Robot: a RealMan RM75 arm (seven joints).
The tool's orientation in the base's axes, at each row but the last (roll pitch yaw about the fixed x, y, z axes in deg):
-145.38 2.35 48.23
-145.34 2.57 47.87
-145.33 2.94 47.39
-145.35 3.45 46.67
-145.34 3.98 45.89
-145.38 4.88 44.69
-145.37 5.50 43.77
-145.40 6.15 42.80
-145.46 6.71 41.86
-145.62 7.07 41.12
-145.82 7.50 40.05
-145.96 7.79 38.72
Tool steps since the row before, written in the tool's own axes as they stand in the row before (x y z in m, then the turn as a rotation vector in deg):
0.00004 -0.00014 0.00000 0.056 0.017 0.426
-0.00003 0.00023 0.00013 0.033 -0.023 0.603
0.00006 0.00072 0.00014 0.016 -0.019 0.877
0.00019 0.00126 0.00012 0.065 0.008 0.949
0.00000 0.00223 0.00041 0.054 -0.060 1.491
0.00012 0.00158 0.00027 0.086 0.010 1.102
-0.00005 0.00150 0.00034 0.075 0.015 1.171
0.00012 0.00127 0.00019 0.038 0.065 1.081
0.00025 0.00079 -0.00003 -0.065 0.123 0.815
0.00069 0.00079 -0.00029 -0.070 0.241 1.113
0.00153 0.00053 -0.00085 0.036 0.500 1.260
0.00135 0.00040 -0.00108 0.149 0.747 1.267
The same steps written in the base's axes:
-0.00006 0.00011 0.00008 -0.143 0.183 -0.362
0.00006 -0.00011 -0.00024 -0.261 0.251 -0.484
0.00040 -0.00032 -0.00053 -0.393 0.333 -0.710
0.00080 -0.00056 -0.00083 -0.376 0.379 -0.788
0.00107 -0.00119 -0.00160 -0.664 0.604 -1.193
0.00082 -0.00080 -0.00113 -0.429 0.445 -0.917
0.00061 -0.00086 -0.00112 -0.465 0.459 -0.975
0.00066 -0.00067 -0.00089 -0.426 0.369 -0.925
0.00059 -0.00036 -0.00045 -0.353 0.168 -0.728
0.00103 -0.00018 -0.00029 -0.433 0.193 -1.038
0.00179 0.00031 0.00020 -0.294 0.137 -1.317
0.00170 0.00016 0.00048 -0.097 0.038 -1.475

